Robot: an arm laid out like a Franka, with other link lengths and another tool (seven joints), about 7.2 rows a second.
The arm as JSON. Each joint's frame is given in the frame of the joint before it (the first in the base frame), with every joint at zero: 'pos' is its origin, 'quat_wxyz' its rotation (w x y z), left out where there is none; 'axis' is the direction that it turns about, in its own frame. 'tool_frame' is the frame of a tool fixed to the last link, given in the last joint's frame.
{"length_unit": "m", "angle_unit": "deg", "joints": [
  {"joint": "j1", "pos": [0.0, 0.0, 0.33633], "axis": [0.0, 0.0, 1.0]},
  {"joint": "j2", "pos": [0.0, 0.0, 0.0], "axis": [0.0, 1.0, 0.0]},
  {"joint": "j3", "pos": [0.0, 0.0, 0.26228], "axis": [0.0, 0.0, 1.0]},
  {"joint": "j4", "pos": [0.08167, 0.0, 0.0], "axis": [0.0, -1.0, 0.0]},
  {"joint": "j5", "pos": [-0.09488, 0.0, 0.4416], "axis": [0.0, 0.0, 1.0]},
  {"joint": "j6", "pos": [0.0, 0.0, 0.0], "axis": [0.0, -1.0, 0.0]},
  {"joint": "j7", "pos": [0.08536, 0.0, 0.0], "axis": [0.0, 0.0, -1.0]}
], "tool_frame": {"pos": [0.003, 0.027, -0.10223], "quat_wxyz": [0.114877, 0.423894, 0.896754, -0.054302]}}
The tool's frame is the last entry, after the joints.
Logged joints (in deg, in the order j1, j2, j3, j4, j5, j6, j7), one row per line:
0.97, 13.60, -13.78, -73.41, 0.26, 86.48, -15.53
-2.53, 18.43, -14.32, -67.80, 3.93, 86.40, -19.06
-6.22, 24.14, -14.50, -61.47, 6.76, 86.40, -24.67
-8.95, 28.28, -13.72, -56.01, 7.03, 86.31, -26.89
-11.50, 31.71, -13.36, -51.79, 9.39, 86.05, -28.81
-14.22, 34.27, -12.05, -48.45, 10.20, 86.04, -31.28
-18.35, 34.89, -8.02, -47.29, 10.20, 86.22, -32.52
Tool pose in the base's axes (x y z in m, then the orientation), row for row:
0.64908, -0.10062, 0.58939, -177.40, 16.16, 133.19
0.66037, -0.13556, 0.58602, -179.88, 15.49, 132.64
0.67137, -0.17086, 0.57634, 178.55, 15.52, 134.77
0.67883, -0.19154, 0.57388, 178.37, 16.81, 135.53
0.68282, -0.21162, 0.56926, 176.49, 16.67, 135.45
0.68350, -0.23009, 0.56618, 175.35, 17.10, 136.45
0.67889, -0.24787, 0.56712, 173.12, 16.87, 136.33
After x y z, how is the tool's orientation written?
As angles about the fixed x, y, z axes (roll, pitch, yaw), in degrees.
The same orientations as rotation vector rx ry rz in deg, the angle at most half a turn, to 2 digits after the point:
66.32, 151.87, -12.80
66.54, 151.66, -9.21
63.18, 152.41, -6.72
61.62, 151.64, -7.00
61.18, 151.30, -4.44
59.32, 151.17, -2.93
58.84, 150.74, 0.10

